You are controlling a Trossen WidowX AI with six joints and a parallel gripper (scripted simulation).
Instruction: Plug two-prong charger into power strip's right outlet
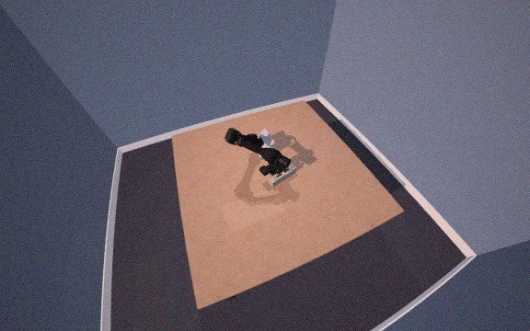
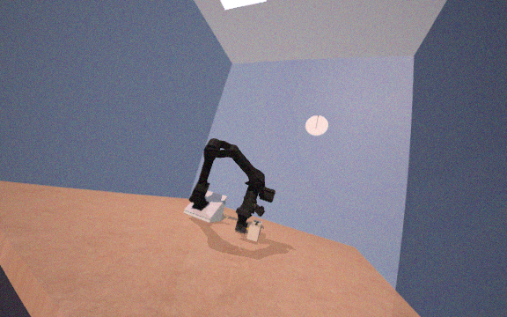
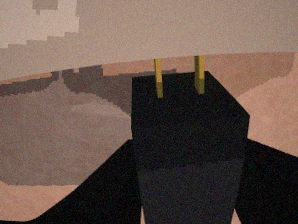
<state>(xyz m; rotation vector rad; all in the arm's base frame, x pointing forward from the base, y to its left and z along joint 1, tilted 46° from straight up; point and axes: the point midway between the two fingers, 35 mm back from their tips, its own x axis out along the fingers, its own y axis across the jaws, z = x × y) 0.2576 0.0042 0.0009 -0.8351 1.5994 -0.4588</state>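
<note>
Right now my gripper tip is 2 cm short of the dark charger and 1 cm below it.
</note>
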